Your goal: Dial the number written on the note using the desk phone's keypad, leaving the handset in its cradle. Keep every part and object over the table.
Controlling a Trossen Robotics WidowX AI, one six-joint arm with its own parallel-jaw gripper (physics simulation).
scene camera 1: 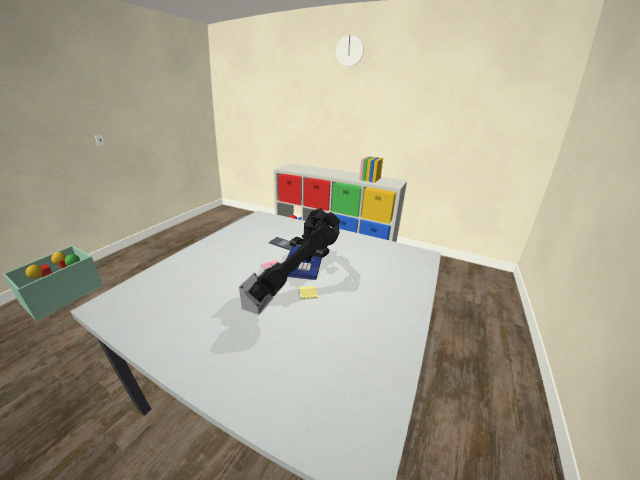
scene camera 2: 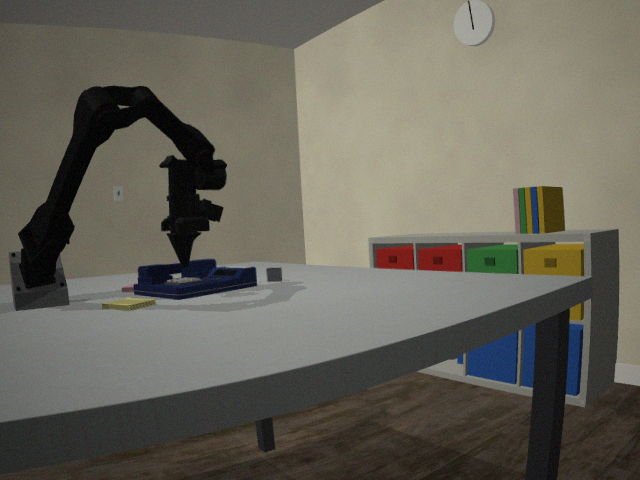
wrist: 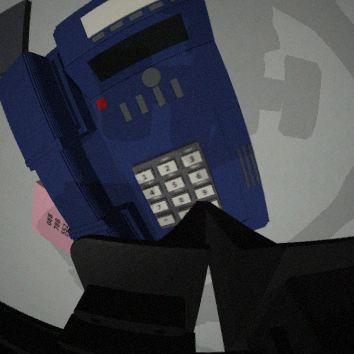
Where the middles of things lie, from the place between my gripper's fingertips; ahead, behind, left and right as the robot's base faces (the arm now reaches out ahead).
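Scene:
Counting from my hand, the blue desk phone (scene camera 2: pixel 222 279) is 4 cm to the left of it, 4 cm ahead of it and 3 cm below it. There's also the handset (scene camera 2: pixel 160 270), which sits 9 cm to the left of my hand, 3 cm ahead of it and 1 cm below it.

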